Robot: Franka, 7 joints.
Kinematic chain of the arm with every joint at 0, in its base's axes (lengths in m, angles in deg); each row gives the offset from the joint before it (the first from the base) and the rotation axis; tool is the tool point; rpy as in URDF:
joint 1: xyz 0 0 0.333 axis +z
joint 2: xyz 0 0 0 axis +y
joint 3: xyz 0 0 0.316 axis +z
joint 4: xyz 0.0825 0 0 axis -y
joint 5: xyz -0.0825 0 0.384 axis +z
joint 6: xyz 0 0 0 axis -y
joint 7: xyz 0.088 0 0 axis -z
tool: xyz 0 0 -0.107 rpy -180 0 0
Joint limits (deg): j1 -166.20..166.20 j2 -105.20..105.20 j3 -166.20..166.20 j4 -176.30..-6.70 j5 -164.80..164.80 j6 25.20..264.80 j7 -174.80..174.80
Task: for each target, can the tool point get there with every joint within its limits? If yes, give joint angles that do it. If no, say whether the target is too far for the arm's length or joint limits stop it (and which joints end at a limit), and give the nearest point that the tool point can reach.
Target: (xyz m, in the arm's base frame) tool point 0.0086 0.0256 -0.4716
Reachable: no: joint limits stop it (at a limit: joint 2) | nearest point 0.0275 0.0819 -0.3229 | short by 0.160 m
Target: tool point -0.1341 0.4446 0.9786
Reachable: yes | joints 70.12 23.58 95.53 -42.05 59.60 206.92 110.24
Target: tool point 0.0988 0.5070 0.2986
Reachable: yes | joints -37.03 -20.61 106.76 -132.16 -86.58 176.26 -122.50
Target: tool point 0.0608 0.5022 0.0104
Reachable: yes | joints -57.43 -75.20 136.07 -88.29 24.87 72.73 67.45
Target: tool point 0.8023 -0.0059 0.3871
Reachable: yes | joints 36.38 77.91 -73.13 -65.79 51.91 174.80 -132.00
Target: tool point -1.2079 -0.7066 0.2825
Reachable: no: too far | nearest point -0.7400 -0.4329 0.3021 | short by 0.542 m
